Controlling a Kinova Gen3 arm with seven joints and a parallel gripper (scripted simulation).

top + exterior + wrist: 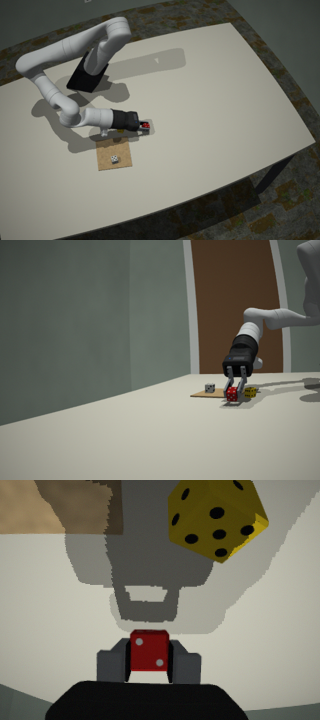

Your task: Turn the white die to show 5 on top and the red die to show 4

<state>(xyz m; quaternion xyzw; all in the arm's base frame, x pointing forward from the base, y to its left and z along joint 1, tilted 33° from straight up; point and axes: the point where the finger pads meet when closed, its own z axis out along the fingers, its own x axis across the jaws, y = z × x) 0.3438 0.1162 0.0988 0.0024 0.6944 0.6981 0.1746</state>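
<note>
Right now my hand is 10 mm to the right of the red die and 10 mm above it. The rest, counted from my hand: white die: 160 mm to the right, 100 mm ahead, 20 mm below; then brown mat: 160 mm to the right, 60 mm ahead, 30 mm below; then yellow die: 100 mm to the right, 30 mm behind, 20 mm below.
</note>
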